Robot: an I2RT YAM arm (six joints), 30 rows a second.
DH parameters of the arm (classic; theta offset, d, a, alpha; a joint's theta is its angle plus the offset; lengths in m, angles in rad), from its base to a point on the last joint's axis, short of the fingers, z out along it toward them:
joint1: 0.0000 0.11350 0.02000 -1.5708
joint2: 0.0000 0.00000 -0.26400 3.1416
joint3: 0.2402 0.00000 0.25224 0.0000
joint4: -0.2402 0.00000 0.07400 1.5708
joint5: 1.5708 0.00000 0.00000 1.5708
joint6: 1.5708 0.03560 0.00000 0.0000
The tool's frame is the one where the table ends.
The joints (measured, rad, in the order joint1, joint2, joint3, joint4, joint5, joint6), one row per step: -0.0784 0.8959 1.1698 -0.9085 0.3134 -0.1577; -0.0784 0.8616 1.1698 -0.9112 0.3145 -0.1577; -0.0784 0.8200 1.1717 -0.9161 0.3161 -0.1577; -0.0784 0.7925 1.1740 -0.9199 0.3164 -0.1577; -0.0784 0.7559 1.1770 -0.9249 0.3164 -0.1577; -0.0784 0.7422 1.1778 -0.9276 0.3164 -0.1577; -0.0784 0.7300 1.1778 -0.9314 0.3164 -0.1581; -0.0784 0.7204 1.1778 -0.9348 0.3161 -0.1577
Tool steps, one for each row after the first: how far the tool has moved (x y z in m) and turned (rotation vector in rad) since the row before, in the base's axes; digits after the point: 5 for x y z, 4 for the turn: -0.00936 0.00070 0.00446 -0.0031 -0.0315 -0.0009; -0.01179 0.00087 0.00540 -0.0039 -0.0384 -0.0013; -0.00804 0.00062 0.00354 -0.0022 -0.0259 -0.0003; -0.01084 0.00085 0.00433 -0.0027 -0.0345 0.0000; -0.00411 0.00032 0.00134 -0.0009 -0.0118 0.0000; -0.00367 0.00029 0.00080 -0.0010 -0.0082 0.0002; -0.00291 0.00024 0.00056 0.0000 -0.0063 0.0001
